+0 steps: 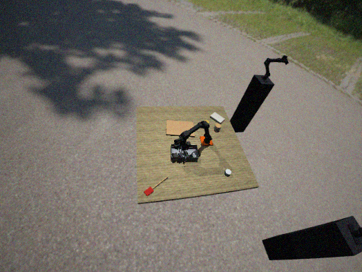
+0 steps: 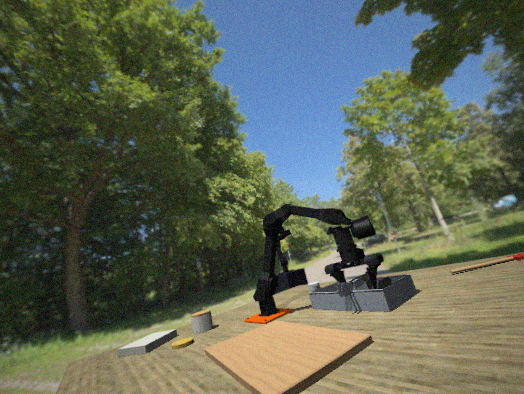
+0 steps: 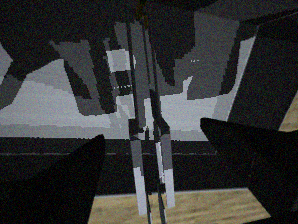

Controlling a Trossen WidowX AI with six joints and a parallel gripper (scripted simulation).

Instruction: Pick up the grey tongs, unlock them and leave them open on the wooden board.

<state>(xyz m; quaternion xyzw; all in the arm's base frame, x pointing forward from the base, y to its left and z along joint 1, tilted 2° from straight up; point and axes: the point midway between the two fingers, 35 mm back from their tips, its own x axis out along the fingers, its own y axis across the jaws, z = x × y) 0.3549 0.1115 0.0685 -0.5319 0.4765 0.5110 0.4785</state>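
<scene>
Now: gripper tip 30 mm to the right of the roasting tin, 30 mm past it and 10 mm above it. Also, from my gripper tip: wooden board 340 mm to the right, 60 mm behind, 40 mm below; yellow lock piece 80 mm to the left, 30 mm above, 10 mm behind; red spatula 390 mm to the left, 340 mm ahead, 40 mm below.
</scene>
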